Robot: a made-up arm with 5 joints. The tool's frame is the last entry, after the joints.
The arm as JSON. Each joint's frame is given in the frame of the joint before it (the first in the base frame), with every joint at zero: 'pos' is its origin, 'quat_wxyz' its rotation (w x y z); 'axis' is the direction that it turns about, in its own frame. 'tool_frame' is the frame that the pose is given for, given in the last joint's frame.
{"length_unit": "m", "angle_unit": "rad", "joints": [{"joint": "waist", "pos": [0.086, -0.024, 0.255], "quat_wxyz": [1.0, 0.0, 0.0, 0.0], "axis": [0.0, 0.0, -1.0]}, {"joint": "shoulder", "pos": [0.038, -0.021, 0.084], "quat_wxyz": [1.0, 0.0, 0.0, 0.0], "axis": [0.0, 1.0, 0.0]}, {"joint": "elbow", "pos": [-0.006, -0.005, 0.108], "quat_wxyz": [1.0, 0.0, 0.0, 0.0], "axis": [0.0, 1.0, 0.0]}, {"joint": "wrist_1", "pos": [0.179, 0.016, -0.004], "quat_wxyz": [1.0, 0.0, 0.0, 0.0], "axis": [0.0, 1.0, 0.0]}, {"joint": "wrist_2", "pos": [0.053, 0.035, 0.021], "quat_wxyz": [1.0, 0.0, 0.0, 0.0], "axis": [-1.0, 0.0, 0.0]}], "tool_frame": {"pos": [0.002, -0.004, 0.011], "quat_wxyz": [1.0, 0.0, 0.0, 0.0]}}
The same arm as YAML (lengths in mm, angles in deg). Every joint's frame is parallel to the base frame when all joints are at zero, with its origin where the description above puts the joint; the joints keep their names.
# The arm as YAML. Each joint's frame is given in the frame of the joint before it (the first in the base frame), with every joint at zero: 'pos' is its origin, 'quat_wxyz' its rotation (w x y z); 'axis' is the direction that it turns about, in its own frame. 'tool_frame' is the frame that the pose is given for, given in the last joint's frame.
length_unit: mm
angle_unit: deg
joints:
  - joint: waist
    pos: [86.0, -24.0, 255.0]
    quat_wxyz: [1.0, 0.0, 0.0, 0.0]
    axis: [0.0, 0.0, -1.0]
  - joint: shoulder
    pos: [38.0, -21.0, 84.0]
    quat_wxyz: [1.0, 0.0, 0.0, 0.0]
    axis: [0.0, 1.0, 0.0]
  - joint: elbow
    pos: [-6.0, -5.0, 108.0]
    quat_wxyz: [1.0, 0.0, 0.0, 0.0]
    axis: [0.0, 1.0, 0.0]
  - joint: wrist_1
    pos: [179.0, 16.0, -4.0]
    quat_wxyz: [1.0, 0.0, 0.0, 0.0]
    axis: [0.0, 1.0, 0.0]
  - joint: wrist_2
    pos: [53.0, 35.0, 21.0]
    quat_wxyz: [1.0, 0.0, 0.0, 0.0]
    axis: [-1.0, 0.0, 0.0]
tool_frame:
  pos: [2.0, -4.0, 11.0]
  quat_wxyz: [1.0, 0.0, 0.0, 0.0]

